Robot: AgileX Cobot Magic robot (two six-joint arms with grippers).
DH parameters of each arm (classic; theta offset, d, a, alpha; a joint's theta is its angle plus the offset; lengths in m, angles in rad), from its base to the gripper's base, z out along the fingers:
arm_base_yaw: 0 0.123 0 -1.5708
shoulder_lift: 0.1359 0 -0.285 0
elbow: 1.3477 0 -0.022 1.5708
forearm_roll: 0 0.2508 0 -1.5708
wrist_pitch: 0 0 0.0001 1.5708
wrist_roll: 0 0.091 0 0
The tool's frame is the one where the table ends.
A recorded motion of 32 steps. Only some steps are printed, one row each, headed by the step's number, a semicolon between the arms.
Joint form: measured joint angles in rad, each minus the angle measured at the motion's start. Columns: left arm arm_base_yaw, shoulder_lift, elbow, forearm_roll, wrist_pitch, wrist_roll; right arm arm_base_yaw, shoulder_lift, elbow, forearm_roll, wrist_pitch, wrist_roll.
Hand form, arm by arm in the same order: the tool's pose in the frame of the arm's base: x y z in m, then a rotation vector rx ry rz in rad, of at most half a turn. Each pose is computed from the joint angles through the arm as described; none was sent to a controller.
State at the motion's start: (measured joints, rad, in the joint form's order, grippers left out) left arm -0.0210 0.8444 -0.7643 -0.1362 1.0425 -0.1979; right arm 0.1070 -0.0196 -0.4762 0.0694 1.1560 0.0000
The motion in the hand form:
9: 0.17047 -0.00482 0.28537 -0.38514 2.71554 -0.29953; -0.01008 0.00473 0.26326 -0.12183 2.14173 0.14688
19: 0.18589 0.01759 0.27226 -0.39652 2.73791 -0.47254; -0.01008 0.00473 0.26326 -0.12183 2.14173 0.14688
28: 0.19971 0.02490 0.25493 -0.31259 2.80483 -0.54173; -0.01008 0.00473 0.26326 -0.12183 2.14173 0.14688
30: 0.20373 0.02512 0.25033 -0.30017 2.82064 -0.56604; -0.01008 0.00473 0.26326 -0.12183 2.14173 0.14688
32: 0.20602 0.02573 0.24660 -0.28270 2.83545 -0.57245; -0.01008 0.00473 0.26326 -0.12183 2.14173 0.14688
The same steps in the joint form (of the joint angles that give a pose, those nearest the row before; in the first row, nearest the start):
9: 0.0893 0.1693 -0.0138 -0.0760 -0.0125 0.0578; 0.0000 0.0000 0.0000 0.0000 0.0000 0.0000
19: 0.2925 0.2686 -0.0138 -0.2912 0.0164 0.3437; 0.0000 0.0000 0.0000 0.0000 0.0000 0.0000
28: 0.3306 0.3711 -0.0161 -0.3463 0.0310 0.4872; 0.0000 0.0000 0.0000 0.0000 0.0000 0.0000
30: 0.3306 0.3988 -0.0178 -0.3602 0.0326 0.5086; 0.0000 0.0000 0.0000 0.0000 0.0000 0.0000
32: 0.3306 0.4174 -0.0178 -0.3618 0.0325 0.5267; 0.0000 0.0000 0.0000 0.0000 0.0000 0.0000

